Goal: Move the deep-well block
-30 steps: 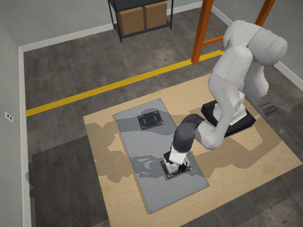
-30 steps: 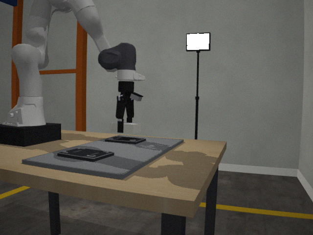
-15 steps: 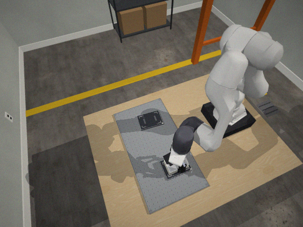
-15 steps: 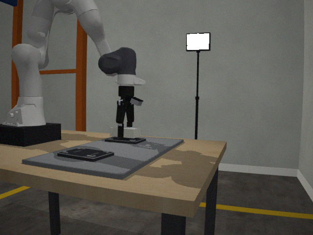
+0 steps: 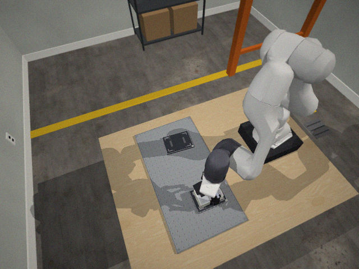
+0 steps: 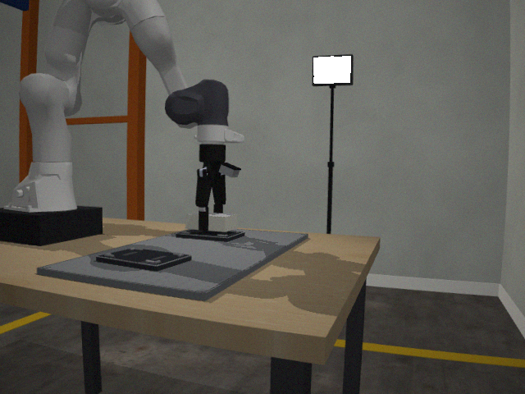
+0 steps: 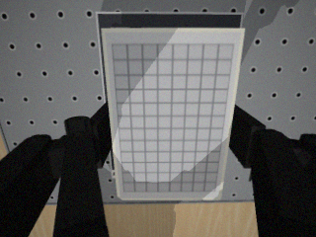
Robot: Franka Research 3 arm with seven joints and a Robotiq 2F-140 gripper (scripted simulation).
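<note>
The white 96-well deep-well block lies 10 mm below my hand. From my hand the other things lie so: A1 mark: 70 mm behind, 60 mm to the left, 40 mm below; then plate nest N2: 40 mm below; then plate nest N1: 20 mm ahead, 360 mm to the right, 40 mm below.
</note>
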